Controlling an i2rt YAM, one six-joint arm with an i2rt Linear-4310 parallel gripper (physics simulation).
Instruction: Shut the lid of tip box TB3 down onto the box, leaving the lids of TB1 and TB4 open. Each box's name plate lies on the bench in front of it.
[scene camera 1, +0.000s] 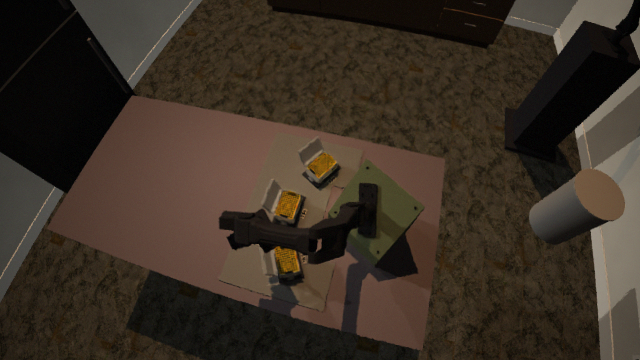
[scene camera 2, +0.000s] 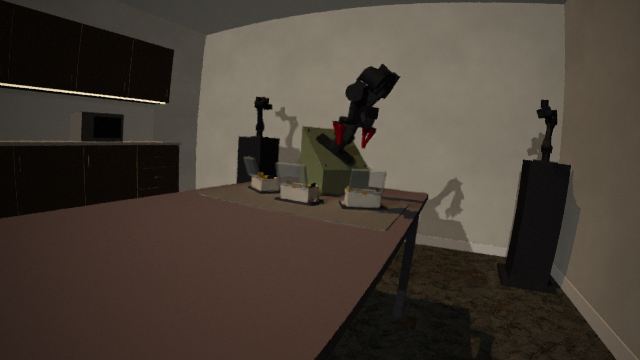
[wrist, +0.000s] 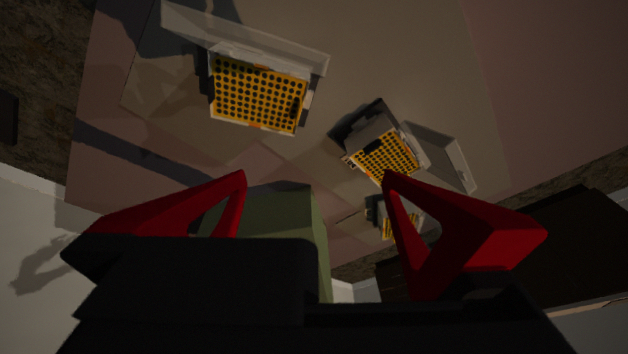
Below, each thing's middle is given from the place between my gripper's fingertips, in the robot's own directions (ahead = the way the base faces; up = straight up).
Right now my hand is 6 cm past the tip box TB3 (wrist: 239, 91), 3 cm to the right of it and 15 cm above it. The rest, counted from my hand: tip box TB4 (wrist: 387, 152) (2 cm ahead, 19 cm to the right, 15 cm below).
